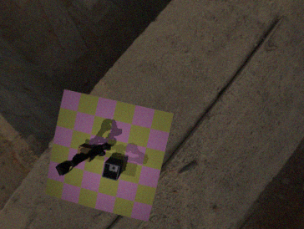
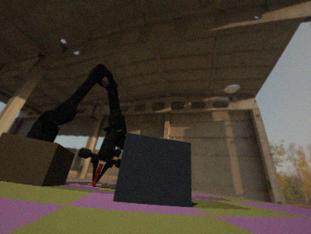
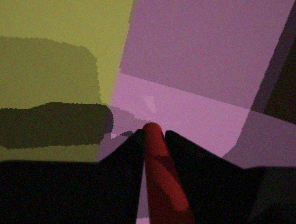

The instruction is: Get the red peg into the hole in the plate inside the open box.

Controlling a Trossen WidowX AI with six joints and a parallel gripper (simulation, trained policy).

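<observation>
The grey plate is 200 mm ahead of my gripper tip, 170 mm to the right of it and 30 mm above it. The rest, counted from my gripper tip: red peg 20 mm above.
</observation>
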